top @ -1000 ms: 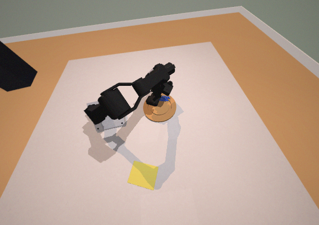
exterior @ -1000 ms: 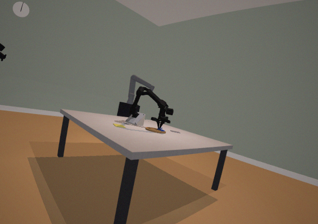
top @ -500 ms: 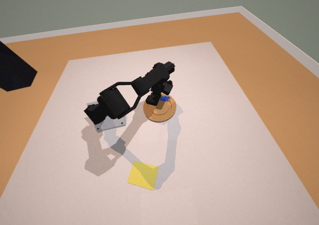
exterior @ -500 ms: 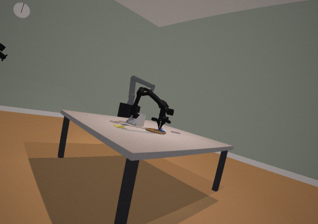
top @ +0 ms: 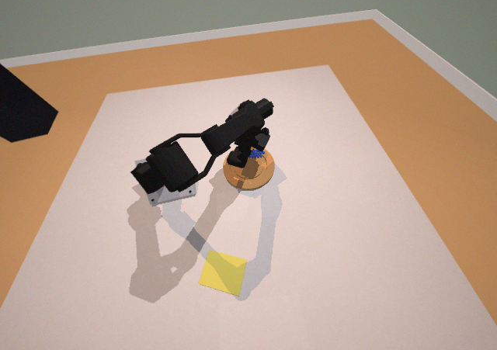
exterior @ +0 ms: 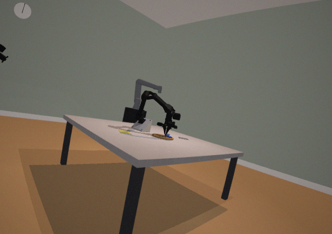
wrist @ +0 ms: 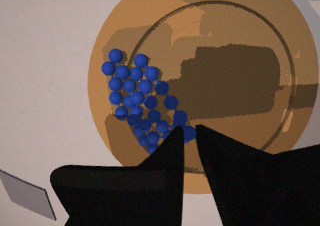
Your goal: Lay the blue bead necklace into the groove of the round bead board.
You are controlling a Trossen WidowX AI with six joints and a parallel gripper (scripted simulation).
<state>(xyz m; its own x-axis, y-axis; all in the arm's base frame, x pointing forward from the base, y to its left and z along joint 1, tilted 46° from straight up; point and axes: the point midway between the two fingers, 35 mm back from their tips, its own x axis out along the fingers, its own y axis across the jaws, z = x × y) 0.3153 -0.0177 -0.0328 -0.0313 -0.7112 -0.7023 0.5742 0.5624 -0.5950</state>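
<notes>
My gripper tip is now 30 mm to the left of the round bead board and 20 mm above it. Round my gripper tip: yellow square patch (350 mm to the right, 160 mm behind, 30 mm below); then flat grey tile (280 mm to the left, 40 mm ahead, 30 mm below); then light blue cube (170 mm to the left, 90 mm behind, 20 mm below).
</notes>
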